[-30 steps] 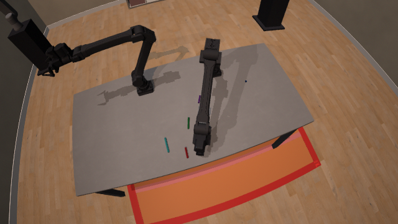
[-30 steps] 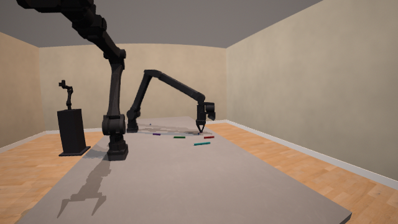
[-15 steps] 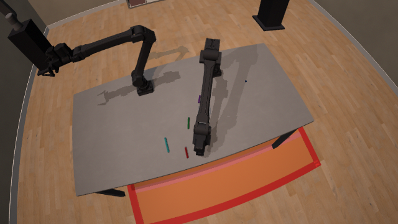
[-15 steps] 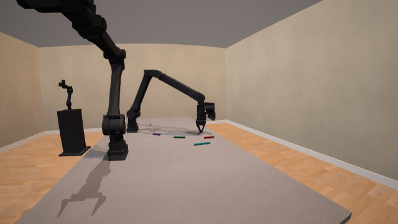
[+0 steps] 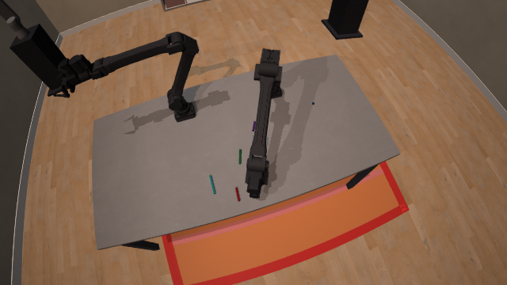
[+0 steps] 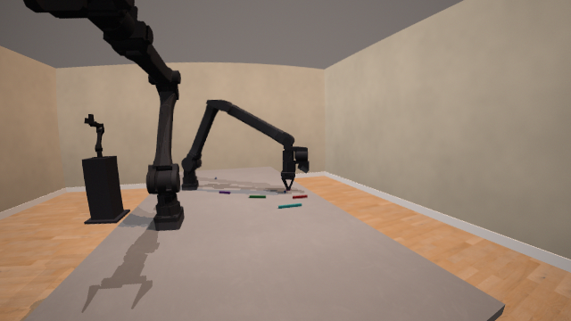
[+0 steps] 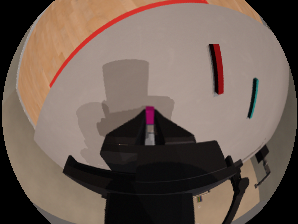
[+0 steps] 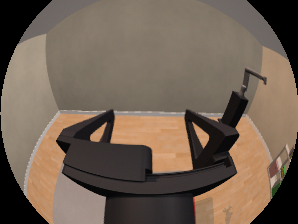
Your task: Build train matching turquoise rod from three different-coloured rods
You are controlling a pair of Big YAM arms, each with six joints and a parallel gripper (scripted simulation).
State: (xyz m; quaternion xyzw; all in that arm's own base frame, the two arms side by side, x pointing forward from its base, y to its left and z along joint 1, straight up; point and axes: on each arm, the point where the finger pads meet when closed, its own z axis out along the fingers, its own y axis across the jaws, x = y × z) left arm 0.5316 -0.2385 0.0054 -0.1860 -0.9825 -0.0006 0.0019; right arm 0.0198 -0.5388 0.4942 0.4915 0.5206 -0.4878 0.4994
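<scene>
My left hand is 30 mm short of the red rod, 110 mm to the left of it and 20 mm above it. The rest, counted from my left hand: turquoise rod: 60 mm behind, 220 mm to the right, 20 mm below; then magenta rod: right at my left hand; then green rod: 170 mm behind, 40 mm to the right, 20 mm below.
</scene>
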